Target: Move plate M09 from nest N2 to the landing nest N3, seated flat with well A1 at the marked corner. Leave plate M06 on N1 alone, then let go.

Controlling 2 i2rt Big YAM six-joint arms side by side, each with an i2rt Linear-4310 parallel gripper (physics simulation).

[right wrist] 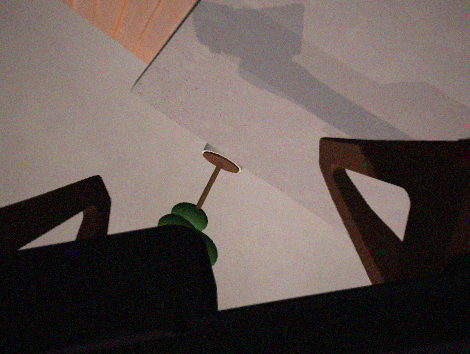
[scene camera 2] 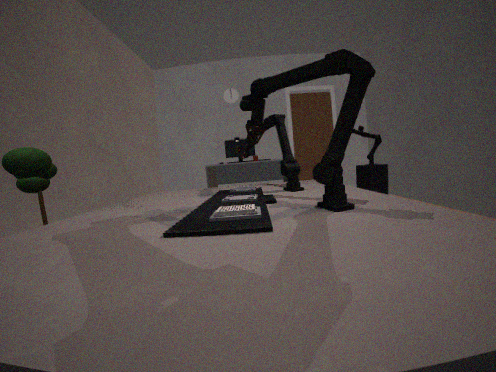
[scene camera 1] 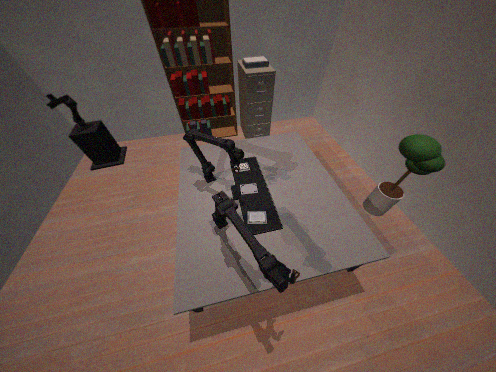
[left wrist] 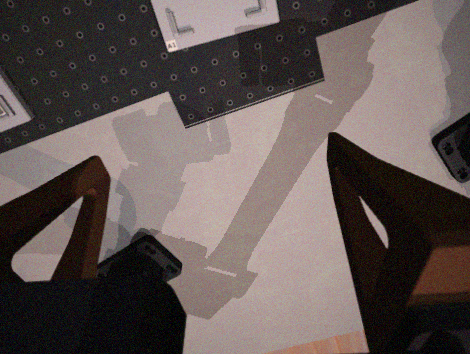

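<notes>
My left gripper (scene camera 1: 237, 165) (scene camera 2: 253, 134) (left wrist: 212, 156) is open and empty, above the upper end of the black board in scene camera 1. My right gripper (scene camera 1: 296, 275) (right wrist: 213, 169) is open and empty near the table's lower edge, away from the board. A plate with rows of wells (scene camera 1: 243, 167) (scene camera 2: 237, 208) sits at that upper end. The middle nest (scene camera 1: 249, 188) (scene camera 2: 240, 198) (left wrist: 220, 22) is pale, with corner brackets and an A1 label in the left wrist view. A pale nest (scene camera 1: 257, 217) lies at the lower end; its contents are unclear. Plate and nest numbers are unreadable.
The perforated black board (scene camera 1: 270, 215) (scene camera 2: 195, 223) (left wrist: 120, 75) lies on the grey table (scene camera 1: 325, 210) and has a side tab by the middle nest. A potted plant (scene camera 1: 383, 198) (scene camera 2: 29, 162) stands beyond the table. A bookshelf and a filing cabinet (scene camera 1: 256, 95) stand behind.
</notes>
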